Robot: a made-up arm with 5 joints. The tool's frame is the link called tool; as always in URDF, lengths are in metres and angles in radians. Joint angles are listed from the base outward. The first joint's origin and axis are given. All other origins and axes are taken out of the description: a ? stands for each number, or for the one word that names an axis. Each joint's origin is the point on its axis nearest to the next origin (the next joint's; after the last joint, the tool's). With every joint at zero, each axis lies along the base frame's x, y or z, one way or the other. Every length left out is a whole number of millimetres.
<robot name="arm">
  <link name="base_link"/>
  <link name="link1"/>
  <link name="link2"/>
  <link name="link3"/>
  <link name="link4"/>
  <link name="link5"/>
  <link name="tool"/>
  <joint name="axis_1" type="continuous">
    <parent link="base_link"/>
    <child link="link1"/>
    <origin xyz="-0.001 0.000 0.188" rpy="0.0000 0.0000 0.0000"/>
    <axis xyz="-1 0 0"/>
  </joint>
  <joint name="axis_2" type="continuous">
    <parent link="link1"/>
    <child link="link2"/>
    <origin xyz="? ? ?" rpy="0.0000 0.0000 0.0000"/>
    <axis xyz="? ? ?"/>
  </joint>
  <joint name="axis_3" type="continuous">
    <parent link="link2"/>
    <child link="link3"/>
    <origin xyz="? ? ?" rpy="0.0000 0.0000 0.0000"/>
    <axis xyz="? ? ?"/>
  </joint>
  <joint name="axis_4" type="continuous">
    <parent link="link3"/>
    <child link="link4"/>
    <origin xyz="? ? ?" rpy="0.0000 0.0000 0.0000"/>
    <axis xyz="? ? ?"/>
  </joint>
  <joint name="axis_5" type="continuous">
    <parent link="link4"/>
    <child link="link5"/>
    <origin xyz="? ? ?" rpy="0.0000 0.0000 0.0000"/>
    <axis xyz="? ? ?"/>
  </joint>
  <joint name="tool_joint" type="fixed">
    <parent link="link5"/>
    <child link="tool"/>
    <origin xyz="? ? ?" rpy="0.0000 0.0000 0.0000"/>
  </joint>
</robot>
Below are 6 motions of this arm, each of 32 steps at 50 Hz.
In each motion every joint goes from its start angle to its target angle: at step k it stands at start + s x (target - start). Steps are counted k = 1, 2, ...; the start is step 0. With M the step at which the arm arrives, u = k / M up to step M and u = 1 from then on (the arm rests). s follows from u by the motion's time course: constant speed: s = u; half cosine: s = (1 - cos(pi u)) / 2; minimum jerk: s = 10 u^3 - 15 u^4 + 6 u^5.
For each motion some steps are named. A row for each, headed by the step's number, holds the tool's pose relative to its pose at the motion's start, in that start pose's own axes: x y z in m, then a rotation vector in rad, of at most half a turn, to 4 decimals.
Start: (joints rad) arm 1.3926 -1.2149 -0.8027 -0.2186 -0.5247
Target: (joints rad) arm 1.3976 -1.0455 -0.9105 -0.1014 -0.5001
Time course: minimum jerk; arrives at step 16
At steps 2, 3, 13, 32:
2: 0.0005 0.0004 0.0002 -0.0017 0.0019 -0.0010
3: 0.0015 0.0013 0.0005 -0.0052 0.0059 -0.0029
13: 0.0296 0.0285 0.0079 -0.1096 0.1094 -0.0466
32: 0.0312 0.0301 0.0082 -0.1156 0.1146 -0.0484

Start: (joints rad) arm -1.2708 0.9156 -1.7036 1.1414 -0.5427
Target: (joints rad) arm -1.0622 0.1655 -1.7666 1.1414 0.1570
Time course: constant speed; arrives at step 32
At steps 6, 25, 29, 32:
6: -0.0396 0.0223 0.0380 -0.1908 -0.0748 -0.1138
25: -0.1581 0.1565 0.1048 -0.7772 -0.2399 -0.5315
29: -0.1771 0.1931 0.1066 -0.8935 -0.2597 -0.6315
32: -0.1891 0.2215 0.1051 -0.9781 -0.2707 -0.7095

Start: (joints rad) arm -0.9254 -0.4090 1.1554 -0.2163 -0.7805
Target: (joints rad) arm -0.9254 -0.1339 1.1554 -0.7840 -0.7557
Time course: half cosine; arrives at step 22
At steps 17, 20, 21, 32:
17: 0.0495 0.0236 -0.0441 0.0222 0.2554 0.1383
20: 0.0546 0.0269 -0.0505 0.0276 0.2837 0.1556
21: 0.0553 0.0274 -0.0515 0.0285 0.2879 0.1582
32: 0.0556 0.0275 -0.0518 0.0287 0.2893 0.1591

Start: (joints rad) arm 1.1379 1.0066 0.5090 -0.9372 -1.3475
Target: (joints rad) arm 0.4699 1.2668 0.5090 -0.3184 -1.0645
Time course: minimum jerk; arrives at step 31
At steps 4, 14, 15, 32:
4: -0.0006 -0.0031 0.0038 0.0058 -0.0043 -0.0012
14: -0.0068 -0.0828 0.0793 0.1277 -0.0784 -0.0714
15: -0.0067 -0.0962 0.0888 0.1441 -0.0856 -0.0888
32: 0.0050 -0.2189 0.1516 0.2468 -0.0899 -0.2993

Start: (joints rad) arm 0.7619 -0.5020 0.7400 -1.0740 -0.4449
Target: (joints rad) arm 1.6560 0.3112 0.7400 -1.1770 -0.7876
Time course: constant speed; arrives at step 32
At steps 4, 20, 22, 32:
4: 0.0379 -0.0121 -0.0132 0.0905 0.1159 -0.0803
20: 0.1361 -0.0362 -0.0850 0.3697 0.5046 -0.5111
22: 0.1434 -0.0362 -0.0940 0.3935 0.5427 -0.5757
32: 0.1707 -0.0248 -0.1341 0.4679 0.6889 -0.9253

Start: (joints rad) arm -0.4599 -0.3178 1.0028 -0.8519 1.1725
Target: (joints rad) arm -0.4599 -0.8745 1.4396 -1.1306 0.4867
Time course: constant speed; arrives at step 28
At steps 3, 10, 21, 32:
3: -0.0133 -0.0049 -0.0149 0.0801 -0.0968 -0.0164
10: -0.0311 -0.0113 -0.0543 0.2657 -0.3292 -0.0198
21: -0.0203 -0.0089 -0.1144 0.5451 -0.6991 0.0750
32: 0.0078 -0.0007 -0.1415 0.7082 -0.9277 0.1995

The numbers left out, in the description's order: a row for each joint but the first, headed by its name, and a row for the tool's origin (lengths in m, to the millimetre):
axis_2: xyz 0.000 -0.140 0.070, axis 0 1 0
axis_3: xyz -0.030 0.000 -0.084, axis 1 0 0
axis_4: xyz 0.000 -0.066 0.300, axis 0 0 -1
axis_5: xyz 0.108 -0.077 0.000, axis -1 0 0
tool: xyz 0.000 -0.176 0.050

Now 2 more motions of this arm.
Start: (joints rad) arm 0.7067 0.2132 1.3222 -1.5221 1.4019
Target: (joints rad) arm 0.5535 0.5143 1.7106 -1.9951 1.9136
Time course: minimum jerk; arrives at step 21
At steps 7, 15, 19, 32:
7: -0.0550 0.0064 0.0201 -0.0867 -0.0516 -0.1075
15: -0.2160 0.0734 0.1000 -0.4338 -0.1207 -0.4682
19: -0.2448 0.0971 0.1198 -0.5216 -0.1164 -0.5460
32: -0.2463 0.0984 0.1209 -0.5265 -0.1160 -0.5502

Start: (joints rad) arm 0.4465 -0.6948 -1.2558 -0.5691 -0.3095
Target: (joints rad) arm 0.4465 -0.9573 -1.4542 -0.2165 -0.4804
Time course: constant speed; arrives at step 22
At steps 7, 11, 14, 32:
7: -0.0438 0.0076 0.0078 -0.0123 -0.0535 -0.1850
11: -0.0687 0.0158 0.0111 -0.0193 -0.0900 -0.2894
14: -0.0870 0.0238 0.0128 -0.0247 -0.1202 -0.3669
32: -0.1330 0.0525 0.0142 -0.0408 -0.2117 -0.5695

